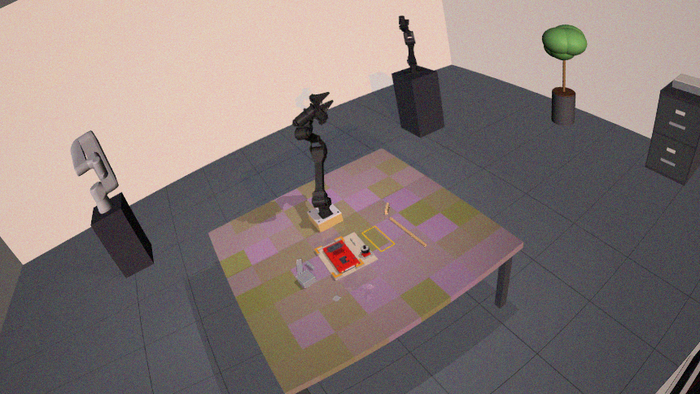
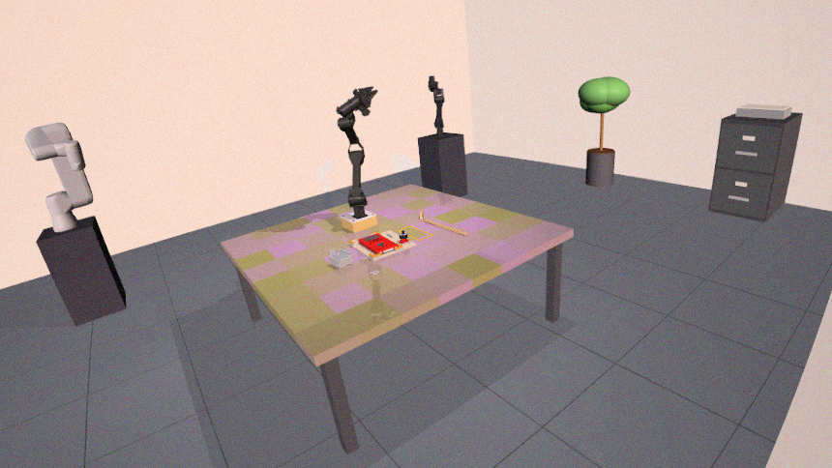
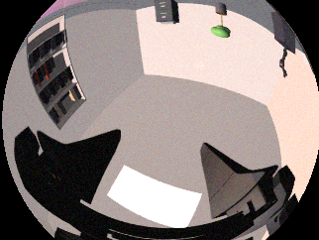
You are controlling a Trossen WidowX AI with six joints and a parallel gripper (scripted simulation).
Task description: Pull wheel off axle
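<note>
My gripper tip is now 330 mm short of the wheel, 150 mm to the left of it and 650 mm above it. From my gripper tip the other things lie so: small grey block 300 mm ahead, 460 mm to the right, 670 mm below; long wooden stick 330 mm ahead, 90 mm to the left, 680 mm below; short wooden peg 110 mm ahead, 120 mm to the left, 680 mm below.
</note>
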